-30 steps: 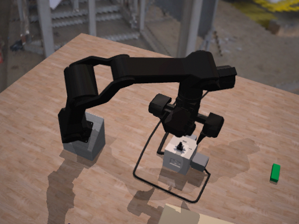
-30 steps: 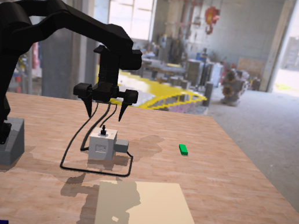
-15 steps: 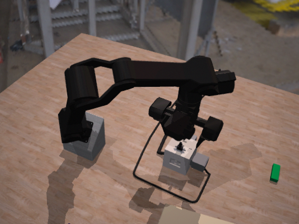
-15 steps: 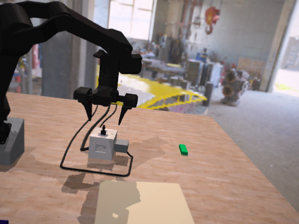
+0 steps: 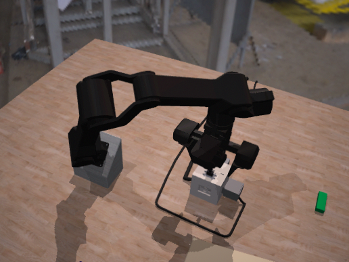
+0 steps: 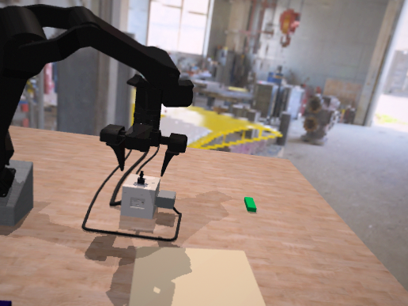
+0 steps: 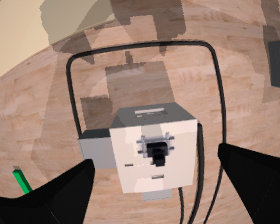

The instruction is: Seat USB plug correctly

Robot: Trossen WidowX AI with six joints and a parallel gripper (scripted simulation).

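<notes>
The black USB plug lies 20 mm below my gripper tip. From my gripper tip the other things lie so: USB socket 10 mm to the left, 40 mm below; pale mat 130 mm ahead, 210 mm to the right, 100 mm below; green block 300 mm ahead, 90 mm to the left, 100 mm below.
</notes>
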